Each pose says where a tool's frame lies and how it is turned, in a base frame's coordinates. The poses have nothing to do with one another.
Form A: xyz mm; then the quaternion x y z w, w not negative.
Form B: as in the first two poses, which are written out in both.
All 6 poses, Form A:
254 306 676 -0.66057 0.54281 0.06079 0.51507
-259 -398 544 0.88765 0.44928 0.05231 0.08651
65 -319 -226 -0.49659 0.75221 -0.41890 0.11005
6 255 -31 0.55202 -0.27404 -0.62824 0.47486
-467 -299 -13 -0.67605 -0.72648 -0.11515 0.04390
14 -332 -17 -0.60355 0.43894 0.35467 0.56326
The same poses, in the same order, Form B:
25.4 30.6 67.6 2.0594 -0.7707 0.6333 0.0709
-25.9 -39.8 54.4 2.9684 0.8910 0.4510 0.0525
6.5 -31.9 -22.6 2.9210 -0.4996 0.7568 -0.4215
0.6 25.5 -3.1 2.1520 0.6273 -0.3114 -0.7139
-46.7 -29.9 -1.3 3.0538 -0.6767 -0.7272 -0.1153
1.4 -33.2 -1.7 1.9449 -0.7304 0.5312 0.4292

